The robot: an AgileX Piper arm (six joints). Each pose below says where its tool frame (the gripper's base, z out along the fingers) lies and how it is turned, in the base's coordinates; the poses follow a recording.
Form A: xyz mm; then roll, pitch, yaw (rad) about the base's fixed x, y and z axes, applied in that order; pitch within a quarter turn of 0, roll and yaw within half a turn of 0.
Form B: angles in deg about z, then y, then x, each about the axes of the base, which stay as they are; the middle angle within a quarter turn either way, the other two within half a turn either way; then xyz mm. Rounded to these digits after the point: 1 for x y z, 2 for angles.
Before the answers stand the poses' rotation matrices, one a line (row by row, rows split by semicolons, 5 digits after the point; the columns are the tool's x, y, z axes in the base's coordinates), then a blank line. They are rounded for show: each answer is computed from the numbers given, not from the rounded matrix.
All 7 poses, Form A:
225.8 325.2 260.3 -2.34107 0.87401 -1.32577
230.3 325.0 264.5 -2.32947 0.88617 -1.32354
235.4 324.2 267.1 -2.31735 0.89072 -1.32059
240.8 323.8 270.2 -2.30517 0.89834 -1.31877
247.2 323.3 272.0 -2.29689 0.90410 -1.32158
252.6 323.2 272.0 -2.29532 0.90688 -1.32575
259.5 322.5 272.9 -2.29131 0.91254 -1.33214
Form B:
0.15568 -0.80906 0.56674; -0.62259 0.36507 0.69218; -0.76691 -0.46060 -0.44688
0.15477 -0.80463 0.57325; -0.61315 0.37673 0.69435; -0.77466 -0.45895 -0.43505
0.15571 -0.79928 0.58044; -0.60927 0.38481 0.69333; -0.77752 -0.46160 -0.42706
0.15533 -0.79375 0.58808; -0.60323 0.39521 0.69276; -0.78229 -0.46235 -0.41743
0.15252 -0.78838 0.59598; -0.59929 0.40574 0.69009; -0.78587 -0.46242 -0.41058
0.14949 -0.78605 0.59981; -0.59780 0.41135 0.68806; -0.78759 -0.46142 -0.40841
0.14461 -0.78160 0.60679; -0.59440 0.42164 0.68477; -0.79106 -0.45970 -0.40361

79.11 34.52 -122.85 225.8 325.2 260.3
79.11 34.98 -122.07 230.3 325.0 264.5
78.98 35.48 -121.63 235.4 324.2 267.1
78.93 36.02 -121.07 240.8 323.8 270.2
79.05 36.58 -120.75 247.2 323.3 272.0
79.23 36.86 -120.69 252.6 323.2 272.0
79.52 37.36 -120.52 259.5 322.5 272.9

